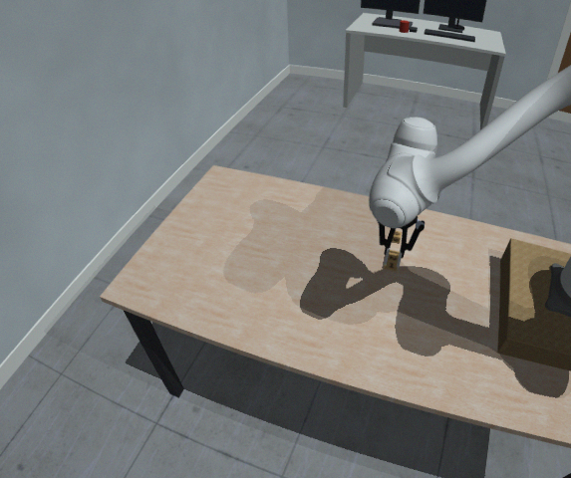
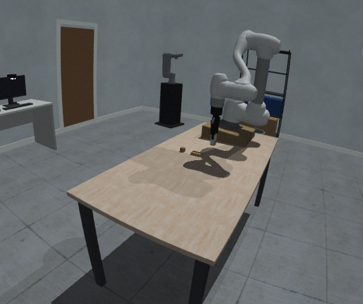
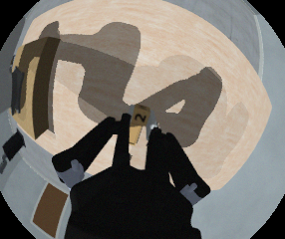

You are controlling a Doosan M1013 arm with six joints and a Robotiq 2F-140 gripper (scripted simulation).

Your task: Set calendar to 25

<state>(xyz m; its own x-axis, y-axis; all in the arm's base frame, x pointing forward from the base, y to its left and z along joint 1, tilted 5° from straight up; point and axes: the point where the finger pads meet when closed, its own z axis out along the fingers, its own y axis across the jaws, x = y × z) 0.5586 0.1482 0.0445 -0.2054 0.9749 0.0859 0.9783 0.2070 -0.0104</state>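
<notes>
The wooden calendar tray is 2 cm ahead of my hand, 10 cm to the right of it and 13 cm below it.
</notes>
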